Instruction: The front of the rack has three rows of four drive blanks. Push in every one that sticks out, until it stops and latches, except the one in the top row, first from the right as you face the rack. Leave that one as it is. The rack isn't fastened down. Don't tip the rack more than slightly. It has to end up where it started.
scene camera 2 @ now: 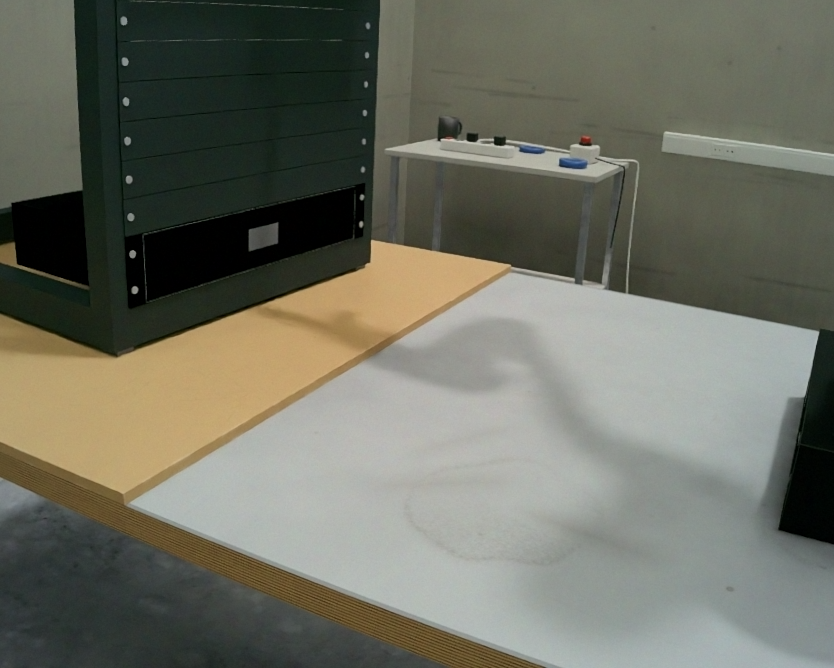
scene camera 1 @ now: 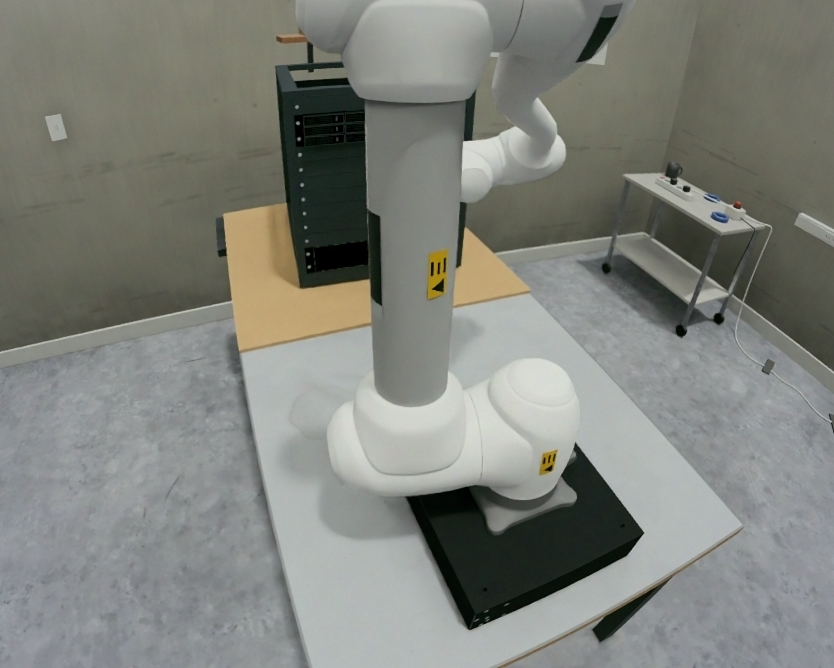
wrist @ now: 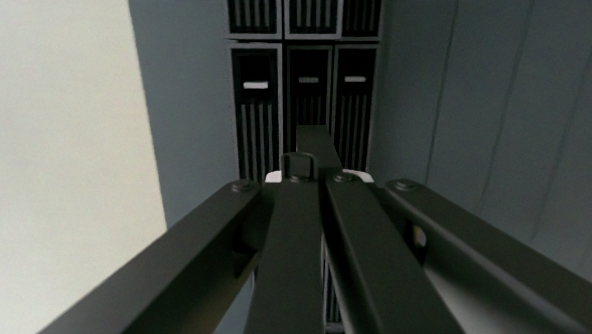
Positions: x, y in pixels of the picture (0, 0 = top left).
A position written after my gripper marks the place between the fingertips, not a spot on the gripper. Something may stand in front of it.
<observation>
My gripper shows in the wrist view [310, 148]; in scene camera 2 it is out of frame. The same spot on a tan board: [scene camera 2: 119, 426] is [scene camera 1: 266, 322].
</observation>
